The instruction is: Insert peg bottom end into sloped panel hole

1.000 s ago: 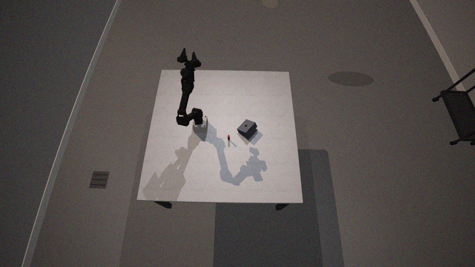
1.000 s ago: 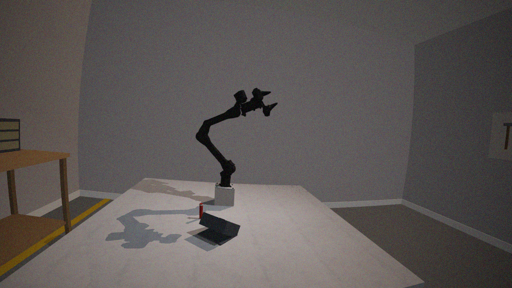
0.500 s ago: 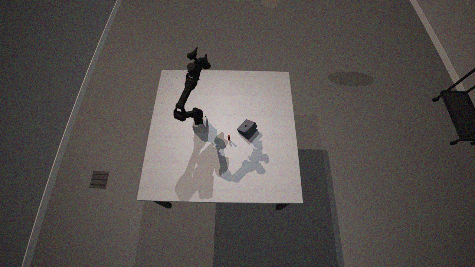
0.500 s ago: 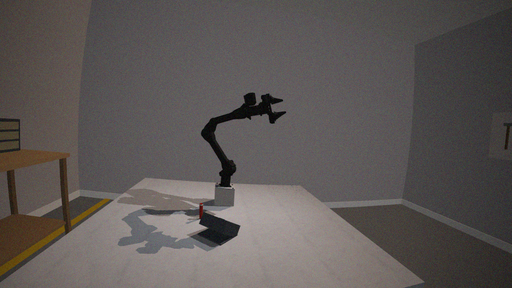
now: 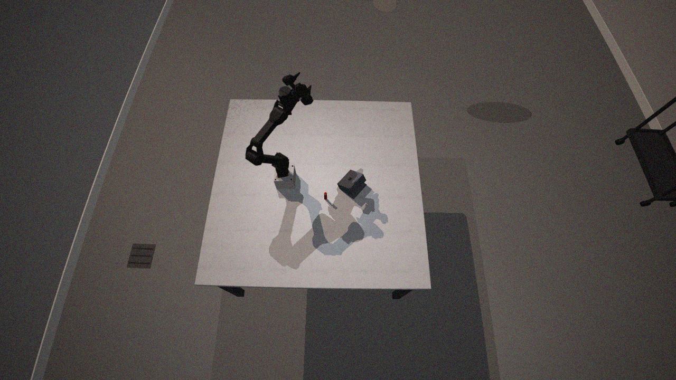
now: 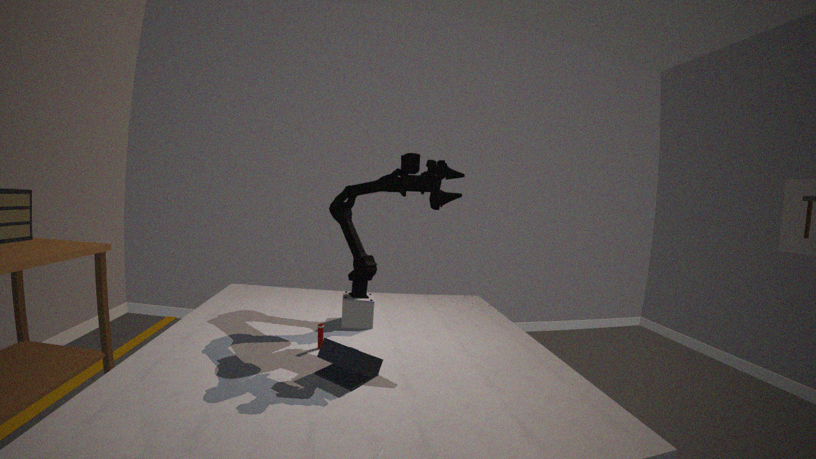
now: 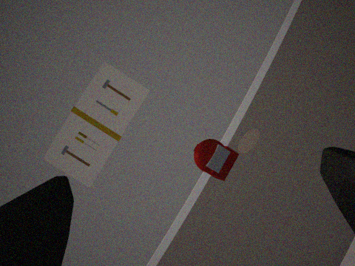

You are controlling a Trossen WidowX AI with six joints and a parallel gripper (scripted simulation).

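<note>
My gripper tip is now 20 mm short of the peg, 460 mm to the left of it and 480 mm above it. The rest, counted from my gripper tip: panel: 190 mm ahead, 400 mm to the right, 500 mm below.
</note>
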